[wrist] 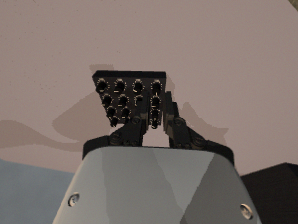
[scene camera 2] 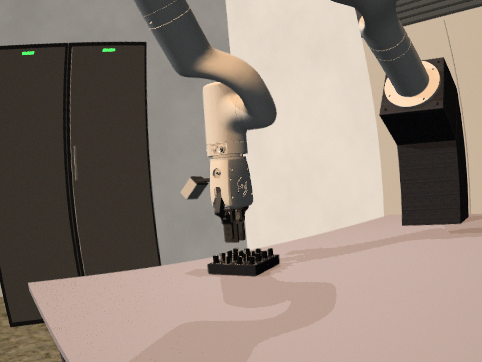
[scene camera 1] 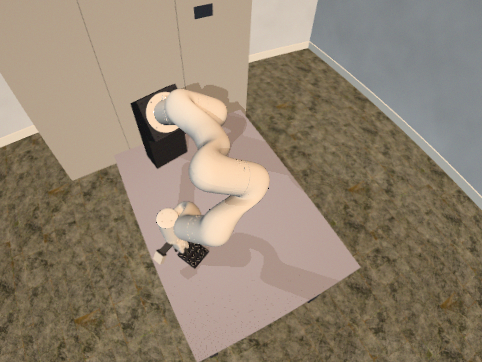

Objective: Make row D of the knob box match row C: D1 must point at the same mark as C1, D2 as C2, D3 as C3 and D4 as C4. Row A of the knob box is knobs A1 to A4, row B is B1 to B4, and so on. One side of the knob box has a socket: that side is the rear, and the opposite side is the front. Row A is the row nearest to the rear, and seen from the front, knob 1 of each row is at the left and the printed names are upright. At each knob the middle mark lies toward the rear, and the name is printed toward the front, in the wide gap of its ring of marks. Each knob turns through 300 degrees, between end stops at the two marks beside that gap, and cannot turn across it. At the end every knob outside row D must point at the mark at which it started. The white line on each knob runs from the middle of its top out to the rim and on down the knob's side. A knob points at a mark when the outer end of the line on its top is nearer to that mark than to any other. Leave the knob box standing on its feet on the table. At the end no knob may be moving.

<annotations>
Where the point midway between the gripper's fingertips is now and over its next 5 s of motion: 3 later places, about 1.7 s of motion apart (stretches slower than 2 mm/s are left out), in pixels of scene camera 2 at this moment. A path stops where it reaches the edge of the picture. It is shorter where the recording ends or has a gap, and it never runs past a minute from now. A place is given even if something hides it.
My gripper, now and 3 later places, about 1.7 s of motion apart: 235,241; 236,252; 229,235; 212,233
</annotations>
